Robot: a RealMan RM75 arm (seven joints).
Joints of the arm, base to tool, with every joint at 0 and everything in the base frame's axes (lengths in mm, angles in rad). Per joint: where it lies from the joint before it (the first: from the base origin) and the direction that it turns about. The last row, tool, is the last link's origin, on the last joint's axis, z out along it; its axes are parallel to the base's.
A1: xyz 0 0 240.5 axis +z
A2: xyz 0 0 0 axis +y
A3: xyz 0 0 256 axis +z
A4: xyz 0 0 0 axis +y
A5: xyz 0 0 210 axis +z
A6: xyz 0 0 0 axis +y
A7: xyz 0 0 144 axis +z
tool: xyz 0 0 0
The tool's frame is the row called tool.
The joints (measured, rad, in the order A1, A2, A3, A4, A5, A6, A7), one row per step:
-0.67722, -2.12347, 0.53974, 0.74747, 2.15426, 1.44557, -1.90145
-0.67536, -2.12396, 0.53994, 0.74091, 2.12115, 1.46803, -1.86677
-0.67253, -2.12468, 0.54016, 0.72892, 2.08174, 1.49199, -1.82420
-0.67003, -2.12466, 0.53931, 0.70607, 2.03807, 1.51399, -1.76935
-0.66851, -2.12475, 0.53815, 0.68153, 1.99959, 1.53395, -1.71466
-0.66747, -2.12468, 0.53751, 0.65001, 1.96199, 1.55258, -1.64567
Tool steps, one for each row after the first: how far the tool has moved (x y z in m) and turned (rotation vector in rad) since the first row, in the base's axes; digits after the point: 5 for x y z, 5 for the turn. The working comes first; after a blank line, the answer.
Tool pose at each row, in the base's axes (x y z in m, rotation vector in rad; the steps are taken from these numbers as rounded here):
-0.22985, 0.38020, 0.00910, -2.51097, -1.16494, -0.72143
-0.22544, 0.37828, 0.00928, -2.53338, -1.12270, -0.76770
-0.22095, 0.37574, 0.00899, -2.55481, -1.07384, -0.82372
-0.21698, 0.37289, 0.00772, -2.57250, -1.01717, -0.88672
-0.21353, 0.37010, 0.00611, -2.58592, -0.96100, -0.94410
-0.21055, 0.36691, 0.00346, -2.59779, -0.89139, -0.99919

0.00441, -0.00192, 0.00018, 0.00618, -0.02526, -0.03940
0.00890, -0.00446, -0.00011, 0.01541, -0.05605, -0.08333
0.01287, -0.00731, -0.00138, 0.02967, -0.09002, -0.13087
0.01632, -0.01010, -0.00299, 0.04495, -0.12027, -0.17562
0.01930, -0.01329, -0.00564, 0.06531, -0.14674, -0.22690

